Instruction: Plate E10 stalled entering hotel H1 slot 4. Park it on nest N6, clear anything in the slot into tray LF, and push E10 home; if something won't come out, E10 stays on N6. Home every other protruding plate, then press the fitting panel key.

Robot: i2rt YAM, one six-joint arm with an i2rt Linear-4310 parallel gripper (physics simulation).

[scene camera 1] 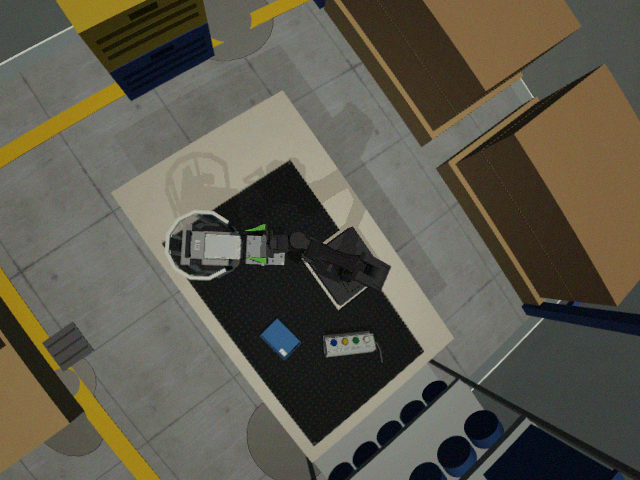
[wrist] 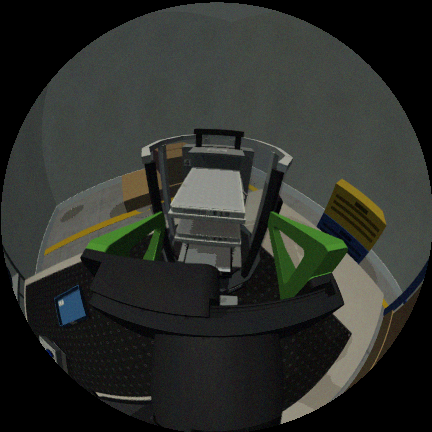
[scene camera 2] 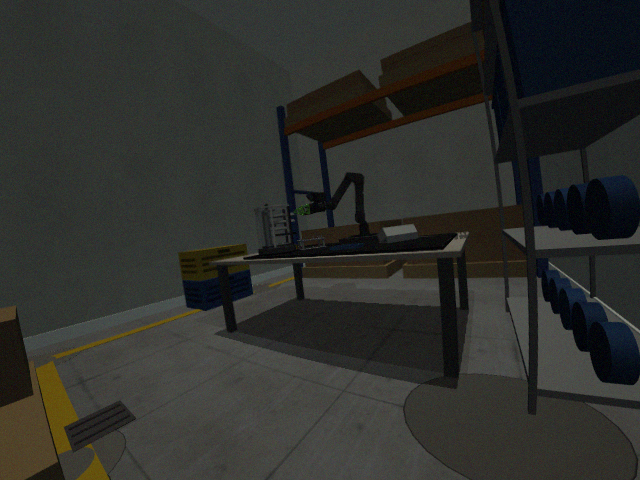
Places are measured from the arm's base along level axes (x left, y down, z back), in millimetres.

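Where they show: gripper, between the fingertips: [scene camera 1: 245,244] [wrist: 216,217] [scene camera 2: 295,211]; arm's base, origin of its link: [scene camera 1: 345,271] [scene camera 2: 364,235].
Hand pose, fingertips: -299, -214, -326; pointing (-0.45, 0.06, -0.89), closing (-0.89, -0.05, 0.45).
Note:
Things, the pixels of their top centre, and the offset from my fingertips, as dx, dy, dz. Level surfaces: height alone.
- Hotel H1, centre of its top: [wrist: 218,131] [scene camera 1: 200,243] [scene camera 2: 272,204] -67, -57, -129
- light plate, centre of its top: [wrist: 211,182] [scene camera 1: 221,246] -34, +10, -81
- lower plate, centre of its top: [wrist: 211,206] -36, +51, -81
- metal nest, centre of its top: [wrist: 200,331] [scene camera 1: 265,250] [scene camera 2: 310,236] +48, +176, +59
- blue tray, centre of its top: [wrist: 66,305] [scene camera 1: 280,339] [scene camera 2: 346,245] +420, +234, -68
- key panel, centre of its top: [scene camera 1: 352,347] [scene camera 2: 396,226] +596, +168, +182
- black mat, height of its surface: dy +252
Hotel H1 [scene camera 1: 197,244] [scene camera 2: 279,227] [wrist: 217,157] stands at the table's left in scene camera 1, inside a pale ring guard. A light plate [scene camera 1: 222,245] [wrist: 210,190] lies in its top slot and sticks out toward my gripper; its label is unreadable. A lower plate [wrist: 207,231] shows beneath it. My gripper [scene camera 1: 248,243] [scene camera 2: 296,211] [wrist: 216,217] is open and empty, its green fingers just in front of the top plate, one toward each side. A metal nest [scene camera 1: 277,258] [wrist: 228,300] is partly under the gripper. The slot's inside is hidden.
A blue tray [scene camera 1: 278,335] [wrist: 71,306] and a key panel [scene camera 1: 349,345] [scene camera 2: 398,233] with blue, yellow, green and white keys lie on the black mat [scene camera 1: 310,403]. Guard posts [wrist: 155,192] [wrist: 265,220] flank the hotel opening, near the fingers.

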